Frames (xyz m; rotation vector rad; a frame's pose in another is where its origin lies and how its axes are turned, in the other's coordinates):
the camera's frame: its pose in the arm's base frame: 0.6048 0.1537 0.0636 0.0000 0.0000 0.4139
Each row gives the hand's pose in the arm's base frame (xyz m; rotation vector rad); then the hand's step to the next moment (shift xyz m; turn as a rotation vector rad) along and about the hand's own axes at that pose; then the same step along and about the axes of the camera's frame.
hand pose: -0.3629 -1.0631 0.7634 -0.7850 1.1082 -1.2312
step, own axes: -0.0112 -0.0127 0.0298 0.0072 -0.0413 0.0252
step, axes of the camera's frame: 0.0245 -0.0048 0.0234 0.0023 -0.0204 0.0444
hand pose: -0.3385 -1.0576 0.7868 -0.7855 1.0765 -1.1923
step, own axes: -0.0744 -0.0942 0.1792 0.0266 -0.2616 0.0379
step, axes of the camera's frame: 0.1415 -0.0178 0.1618 -0.0807 -0.0595 0.2460
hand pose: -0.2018 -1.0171 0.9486 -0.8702 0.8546 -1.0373
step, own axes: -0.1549 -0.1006 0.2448 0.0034 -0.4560 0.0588
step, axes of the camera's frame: 0.1966 0.0948 0.2154 -0.1416 -0.0604 0.4332
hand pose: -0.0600 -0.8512 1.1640 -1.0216 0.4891 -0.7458
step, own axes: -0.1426 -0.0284 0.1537 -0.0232 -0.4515 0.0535
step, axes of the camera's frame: 0.0763 0.1711 0.0984 -0.1523 -0.0357 0.4275
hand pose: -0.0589 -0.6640 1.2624 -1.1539 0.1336 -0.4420
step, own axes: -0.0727 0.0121 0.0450 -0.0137 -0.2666 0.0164
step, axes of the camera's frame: -0.0151 0.0850 -0.0015 -0.0997 -0.0310 0.2463
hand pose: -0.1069 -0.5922 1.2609 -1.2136 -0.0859 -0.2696
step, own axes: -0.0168 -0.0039 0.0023 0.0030 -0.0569 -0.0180
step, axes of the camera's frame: -0.0141 0.0101 0.0009 -0.0260 -0.0275 0.0463
